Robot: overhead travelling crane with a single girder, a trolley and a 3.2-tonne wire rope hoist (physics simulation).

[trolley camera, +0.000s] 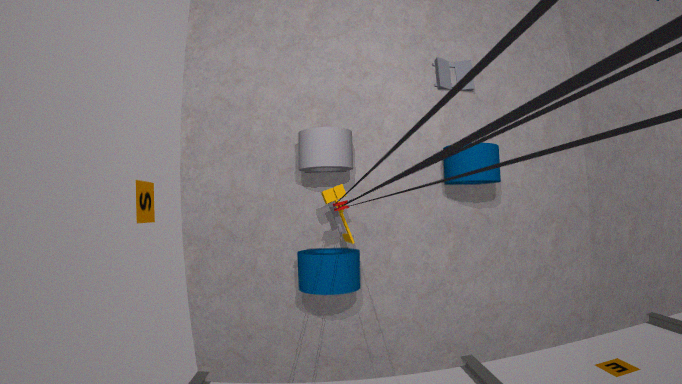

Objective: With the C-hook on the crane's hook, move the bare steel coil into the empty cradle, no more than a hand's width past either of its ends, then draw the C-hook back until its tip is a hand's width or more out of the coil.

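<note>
The bare steel coil (325, 149) is light grey and lies left of the middle, its bore running up and down the view. The empty cradle (443, 74) is a small grey V-shaped stand at the upper right, partly crossed by a rope. My gripper, the yellow C-hook (346, 226), hangs from the red hook block (340, 205) between the bare coil and the lower blue coil. Its square block is towards the bare coil, its long arm slants down and slightly right, and it carries no coil. It is open. Its height is hard to tell.
One blue coil (329, 272) lies just below the C-hook's arm end. Another blue coil (471, 164) lies to the right, crossed by ropes. A wall with an S sign (145, 201) stands at the left, and a wall with an E sign (617, 367) at the lower right.
</note>
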